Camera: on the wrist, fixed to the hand. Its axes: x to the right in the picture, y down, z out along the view.
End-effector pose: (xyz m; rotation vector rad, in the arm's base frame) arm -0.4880 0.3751 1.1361 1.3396 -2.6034 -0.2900
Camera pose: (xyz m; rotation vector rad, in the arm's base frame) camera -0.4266 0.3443 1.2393 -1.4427 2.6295 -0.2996
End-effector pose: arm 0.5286 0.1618 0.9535 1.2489 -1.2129 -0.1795
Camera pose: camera 0.6372 0.2205 0.9425 1.7205 -1.3678 0.0348
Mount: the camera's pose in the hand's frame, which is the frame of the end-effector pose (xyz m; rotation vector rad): -0.0009 -0.0382 -0.1179 0.5038 -0.1030 -0.0455
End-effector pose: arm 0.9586 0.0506 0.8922 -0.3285 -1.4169 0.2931
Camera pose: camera 1.0755 0.0094 0.8919 0.1333 -1.3958 0.6207
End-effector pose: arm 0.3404 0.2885 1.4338 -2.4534 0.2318 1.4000
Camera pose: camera 0.4465 0.2842 1.4978 -1.9593 0.4418 1.2585
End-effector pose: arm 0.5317 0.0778 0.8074 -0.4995 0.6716 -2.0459
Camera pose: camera 0.4399 0.1273 0.7405 -0.3212 0.0709 -2.1159
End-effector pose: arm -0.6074 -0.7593 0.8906 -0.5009 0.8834 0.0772
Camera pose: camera -0.6827 -0.8459 0.8439 -0.0450 0.7550 -0.1580
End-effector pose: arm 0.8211 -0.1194 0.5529 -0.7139 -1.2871 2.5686
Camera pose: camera 0.8781 -0.0134 0.5234 -0.4493 -0.6149 2.7476
